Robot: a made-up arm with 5 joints. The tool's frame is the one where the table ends. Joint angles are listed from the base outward.
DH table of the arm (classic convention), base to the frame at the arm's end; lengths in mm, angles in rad. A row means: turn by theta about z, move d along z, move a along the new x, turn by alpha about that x. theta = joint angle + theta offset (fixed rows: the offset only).
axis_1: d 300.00; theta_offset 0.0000; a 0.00; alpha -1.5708
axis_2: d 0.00; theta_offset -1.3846; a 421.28; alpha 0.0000
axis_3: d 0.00; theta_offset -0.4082; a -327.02; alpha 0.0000
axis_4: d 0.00; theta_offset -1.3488; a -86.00; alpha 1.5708
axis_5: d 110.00; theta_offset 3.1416; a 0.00; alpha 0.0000
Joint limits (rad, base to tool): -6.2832..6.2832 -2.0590..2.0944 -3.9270..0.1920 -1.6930..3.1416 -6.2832..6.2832
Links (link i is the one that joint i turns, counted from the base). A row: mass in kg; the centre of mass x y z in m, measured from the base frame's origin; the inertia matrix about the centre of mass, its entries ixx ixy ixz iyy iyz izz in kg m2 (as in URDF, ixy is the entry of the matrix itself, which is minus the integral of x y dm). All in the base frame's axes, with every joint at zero. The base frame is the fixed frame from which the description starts. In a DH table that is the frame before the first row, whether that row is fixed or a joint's. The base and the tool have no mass.
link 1: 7.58; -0.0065 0.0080 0.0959; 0.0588 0 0 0.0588 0 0.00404
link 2: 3.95; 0.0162 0.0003 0.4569; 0.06 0 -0.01 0.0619 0 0.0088
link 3: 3.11; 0.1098 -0.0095 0.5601; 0.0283 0 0.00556 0.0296 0 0.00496
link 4: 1.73; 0.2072 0.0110 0.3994; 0.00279 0 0 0.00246 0 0.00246
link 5: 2.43; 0.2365 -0.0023 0.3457; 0.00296 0 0 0.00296 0 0.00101
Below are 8 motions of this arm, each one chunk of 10 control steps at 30 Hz.
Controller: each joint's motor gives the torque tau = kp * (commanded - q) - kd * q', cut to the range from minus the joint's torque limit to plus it. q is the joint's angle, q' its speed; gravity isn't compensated. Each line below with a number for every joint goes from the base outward.
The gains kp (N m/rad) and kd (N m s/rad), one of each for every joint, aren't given. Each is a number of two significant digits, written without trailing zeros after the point. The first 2 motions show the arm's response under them.
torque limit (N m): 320 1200 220 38 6.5
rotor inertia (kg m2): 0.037 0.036 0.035 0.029 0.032
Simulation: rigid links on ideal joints. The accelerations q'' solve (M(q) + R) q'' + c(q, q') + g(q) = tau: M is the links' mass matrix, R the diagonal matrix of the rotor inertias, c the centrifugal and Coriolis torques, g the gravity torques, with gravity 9.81 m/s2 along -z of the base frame. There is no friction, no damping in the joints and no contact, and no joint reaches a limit. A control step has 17 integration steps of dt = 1/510 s. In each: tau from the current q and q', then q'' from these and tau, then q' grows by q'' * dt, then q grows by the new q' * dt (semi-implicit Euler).
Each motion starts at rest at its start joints. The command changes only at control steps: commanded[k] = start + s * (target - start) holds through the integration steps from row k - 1 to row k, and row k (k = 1, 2, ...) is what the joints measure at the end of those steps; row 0 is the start. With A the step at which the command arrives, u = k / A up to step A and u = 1 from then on. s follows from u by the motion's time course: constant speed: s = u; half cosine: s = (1 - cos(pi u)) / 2; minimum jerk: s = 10 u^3 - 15 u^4 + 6 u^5; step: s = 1 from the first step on.
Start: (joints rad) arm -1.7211 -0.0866 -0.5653 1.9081 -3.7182
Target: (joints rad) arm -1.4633 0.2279 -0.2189 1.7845 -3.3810
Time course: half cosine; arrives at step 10
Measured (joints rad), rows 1 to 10:
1: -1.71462 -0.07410 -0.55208 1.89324 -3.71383
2: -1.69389 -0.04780 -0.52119 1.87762 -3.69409
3: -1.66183 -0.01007 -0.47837 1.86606 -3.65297
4: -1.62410 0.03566 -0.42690 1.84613 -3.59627
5: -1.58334 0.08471 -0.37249 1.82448 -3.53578
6: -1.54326 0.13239 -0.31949 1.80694 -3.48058
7: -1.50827 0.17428 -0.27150 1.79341 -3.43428
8: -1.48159 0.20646 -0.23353 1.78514 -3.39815
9: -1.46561 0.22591 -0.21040 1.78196 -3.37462
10: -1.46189 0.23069 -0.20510 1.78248 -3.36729
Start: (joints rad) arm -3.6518 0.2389 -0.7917 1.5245 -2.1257
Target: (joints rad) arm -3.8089 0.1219 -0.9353 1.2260 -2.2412
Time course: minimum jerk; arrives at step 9
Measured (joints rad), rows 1 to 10:
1: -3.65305 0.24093 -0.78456 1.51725 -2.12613
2: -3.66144 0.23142 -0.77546 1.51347 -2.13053
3: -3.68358 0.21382 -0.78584 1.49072 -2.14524
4: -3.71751 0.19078 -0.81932 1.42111 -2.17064
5: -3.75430 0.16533 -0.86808 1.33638 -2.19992
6: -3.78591 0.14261 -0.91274 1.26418 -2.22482
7: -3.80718 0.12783 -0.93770 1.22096 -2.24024
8: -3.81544 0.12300 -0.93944 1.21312 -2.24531
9: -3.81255 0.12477 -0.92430 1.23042 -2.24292
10: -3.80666 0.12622 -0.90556 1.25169 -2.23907
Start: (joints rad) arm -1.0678 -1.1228 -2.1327 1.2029 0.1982
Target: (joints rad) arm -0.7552 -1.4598 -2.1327 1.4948 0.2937
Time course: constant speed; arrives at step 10
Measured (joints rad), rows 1 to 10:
1: -1.05140 -1.16067 -2.10333 1.28197 0.20280
2: -1.01191 -1.19741 -2.11912 1.31896 0.21739
3: -0.96637 -1.23602 -2.14878 1.29113 0.23316
4: -0.92852 -1.27539 -2.17666 1.29677 0.24305
5: -0.89970 -1.31041 -2.18442 1.32455 0.24905
6: -0.87462 -1.34082 -2.17028 1.36669 0.25613
7: -0.84761 -1.37016 -2.14802 1.42104 0.26633
8: -0.81629 -1.40141 -2.13375 1.46660 0.27803
9: -0.78220 -1.43579 -2.13597 1.49263 0.28863
10: -0.74833 -1.47241 -2.15078 1.50585 0.29742

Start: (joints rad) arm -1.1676 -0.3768 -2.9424 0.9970 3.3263
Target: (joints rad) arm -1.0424 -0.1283 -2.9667 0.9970 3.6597
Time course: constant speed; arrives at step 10
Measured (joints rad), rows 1 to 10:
1: -1.15301 -0.35489 -2.96852 0.96294 3.34390
2: -1.13889 -0.33026 -2.97460 0.95109 3.38802
3: -1.12757 -0.30255 -2.96451 0.97297 3.43879
4: -1.11511 -0.27317 -2.94662 0.99356 3.47660
5: -1.10329 -0.24540 -2.93484 1.00797 3.50136
6: -1.09131 -0.22062 -2.93639 1.00947 3.52568
7: -1.07912 -0.19807 -2.94892 0.99744 3.55838
8: -1.06678 -0.17593 -2.96428 0.98273 3.59734
9: -1.05443 -0.15239 -2.97392 0.97490 3.63525
10: -1.04210 -0.12681 -2.97409 0.97751 3.66827

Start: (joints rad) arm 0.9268 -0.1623 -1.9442 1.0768 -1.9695
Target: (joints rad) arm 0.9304 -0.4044 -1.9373 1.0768 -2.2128
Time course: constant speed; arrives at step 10
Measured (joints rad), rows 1 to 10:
1: 0.92719 -0.18846 -1.91084 1.10980 -1.98256
2: 0.92749 -0.21089 -1.90562 1.12875 -2.01592
3: 0.92791 -0.23681 -1.91311 1.10755 -2.05347
4: 0.92832 -0.26459 -1.93057 1.09025 -2.08088
5: 0.92865 -0.29134 -1.94334 1.07671 -2.09879
6: 0.92900 -0.31566 -1.94402 1.07432 -2.11675
7: 0.92933 -0.33817 -1.93461 1.08513 -2.14093
8: 0.92966 -0.36034 -1.92261 1.09815 -2.16938
9: 0.92999 -0.38365 -1.91605 1.10450 -2.19674
10: 0.93034 -0.40855 -1.91807 1.10136 -2.22057

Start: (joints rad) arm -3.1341 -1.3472 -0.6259 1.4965 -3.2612
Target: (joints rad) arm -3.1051 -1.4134 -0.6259 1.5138 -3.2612
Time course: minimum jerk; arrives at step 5
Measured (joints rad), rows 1 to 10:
1: -3.13223 -1.35537 -0.61494 1.50512 -3.26117
2: -3.12385 -1.37525 -0.59875 1.53144 -3.26116
3: -3.11202 -1.40091 -0.59263 1.54911 -3.26161
4: -3.10465 -1.41535 -0.60082 1.54403 -3.26271
5: -3.10439 -1.41567 -0.61290 1.52671 -3.26326
6: -3.10548 -1.41561 -0.61646 1.51958 -3.26223
7: -3.10512 -1.41557 -0.61134 1.52874 -3.26111
8: -3.10498 -1.41524 -0.60297 1.53771 -3.26112
9: -3.10516 -1.41516 -0.59928 1.54108 -3.26182
10: -3.10513 -1.41527 -0.60219 1.53802 -3.26229

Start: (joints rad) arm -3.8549 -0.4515 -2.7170 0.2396 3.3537
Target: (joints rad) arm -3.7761 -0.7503 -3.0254 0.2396 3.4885
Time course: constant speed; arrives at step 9
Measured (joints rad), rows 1 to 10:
1: -3.84563 -0.47818 -2.71168 0.27818 3.35940
2: -3.83559 -0.51611 -2.76007 0.29117 3.37643
3: -3.82771 -0.55996 -2.83924 0.24202 3.40052
4: -3.81942 -0.60292 -2.91789 0.19766 3.42312
5: -3.81028 -0.63865 -2.96729 0.18534 3.43941
6: -3.80082 -0.66678 -2.98232 0.20033 3.45043
7: -3.79168 -0.69258 -2.98341 0.23131 3.46033
8: -3.78311 -0.72160 -2.99611 0.25427 3.47262
9: -3.77491 -0.75618 -3.03277 0.25392 3.48832
10: -3.77036 -0.76756 -3.09689 0.18891 3.50021

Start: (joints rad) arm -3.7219 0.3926 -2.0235 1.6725 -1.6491
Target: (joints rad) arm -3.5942 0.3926 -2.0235 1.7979 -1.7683
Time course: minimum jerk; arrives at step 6
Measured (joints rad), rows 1 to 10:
1: -3.72012 0.39470 -2.01517 1.68134 -1.65123
2: -3.70808 0.39788 -1.99953 1.71928 -1.66475
3: -3.67508 0.39968 -1.98843 1.77272 -1.69887
4: -3.62294 0.39985 -1.98725 1.80972 -1.74682
5: -3.57252 0.39858 -1.99373 1.82043 -1.78534
6: -3.55065 0.39678 -2.00205 1.81479 -1.79440
7: -3.56513 0.39595 -2.00736 1.80838 -1.77844
8: -3.59717 0.39635 -2.00650 1.80830 -1.76000
9: -3.61962 0.39730 -2.00118 1.81393 -1.75509
10: -3.61860 0.39808 -1.99643 1.81943 -1.76227

